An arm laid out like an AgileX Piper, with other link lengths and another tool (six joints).
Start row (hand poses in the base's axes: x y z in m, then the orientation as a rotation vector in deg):
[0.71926 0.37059 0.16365 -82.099 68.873 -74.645]
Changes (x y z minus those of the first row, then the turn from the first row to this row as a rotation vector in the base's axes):
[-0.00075 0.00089 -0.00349 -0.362 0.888 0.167]
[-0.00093 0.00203 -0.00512 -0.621 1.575 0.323]
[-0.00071 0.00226 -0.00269 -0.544 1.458 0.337]
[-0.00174 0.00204 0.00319 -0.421 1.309 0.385]
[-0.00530 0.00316 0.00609 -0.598 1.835 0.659]
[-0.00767 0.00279 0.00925 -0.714 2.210 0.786]
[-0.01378 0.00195 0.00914 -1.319 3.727 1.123]
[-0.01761 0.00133 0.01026 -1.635 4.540 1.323]
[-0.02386 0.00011 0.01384 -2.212 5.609 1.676]
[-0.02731 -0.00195 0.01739 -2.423 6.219 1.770]
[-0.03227 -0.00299 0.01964 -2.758 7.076 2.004]
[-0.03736 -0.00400 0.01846 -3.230 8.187 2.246]
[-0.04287 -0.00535 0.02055 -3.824 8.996 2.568]
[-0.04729 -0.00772 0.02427 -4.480 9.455 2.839]
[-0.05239 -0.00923 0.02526 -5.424 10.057 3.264]
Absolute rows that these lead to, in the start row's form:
[0.71851 0.37148 0.16016 -83.147 69.132 -74.299]
[0.71833 0.37262 0.15853 -83.954 69.318 -73.993]
[0.71855 0.37285 0.16096 -83.811 69.268 -73.993]
[0.71752 0.37263 0.16684 -83.623 69.190 -73.952]
[0.71396 0.37375 0.16974 -84.291 69.208 -73.594]
[0.71159 0.37338 0.17290 -84.730 69.285 -73.377]
[0.70548 0.37254 0.17279 -86.530 69.675 -72.711]
[0.70165 0.37192 0.17391 -87.496 69.867 -72.328]
[0.69540 0.37070 0.17749 -88.921 69.955 -71.878]
[0.69195 0.36864 0.18104 -89.603 70.157 -71.601]
[0.68699 0.36760 0.18329 -90.631 70.330 -71.166]
[0.68190 0.36659 0.18211 -91.966 70.584 -70.665]
[0.67639 0.36524 0.18420 -93.180 70.507 -70.383]
[0.67197 0.36287 0.18792 -94.139 70.216 -70.401]
[0.66687 0.36136 0.18891 -95.484 69.723 -70.435]

